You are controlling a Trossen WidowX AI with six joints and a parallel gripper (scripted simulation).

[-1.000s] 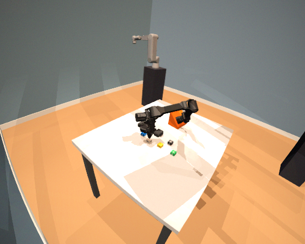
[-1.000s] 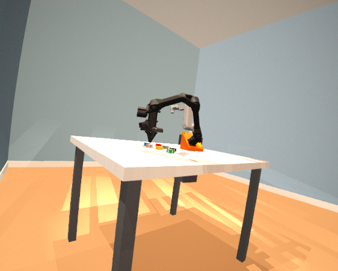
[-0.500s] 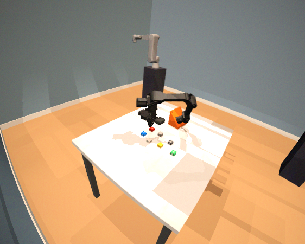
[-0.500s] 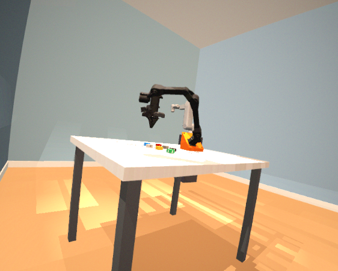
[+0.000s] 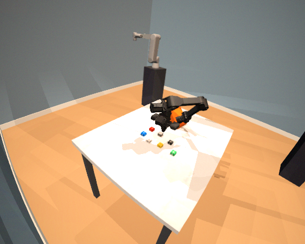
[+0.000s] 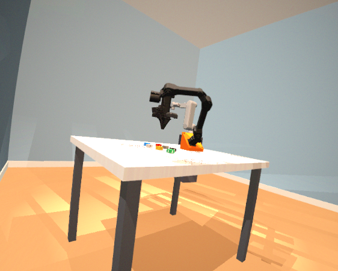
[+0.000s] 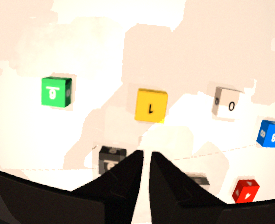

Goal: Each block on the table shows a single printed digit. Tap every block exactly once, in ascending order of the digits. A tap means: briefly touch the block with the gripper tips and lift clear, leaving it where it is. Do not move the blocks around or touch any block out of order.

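The yellow block lies 12 cm below my gripper tip. Round my gripper tip: white block: 3 cm ahead, 9 cm to the right, 12 cm below; dark grey block: 8 cm behind, 2 cm to the left, 12 cm below; green block: 1 cm behind, 11 cm to the left, 12 cm below.
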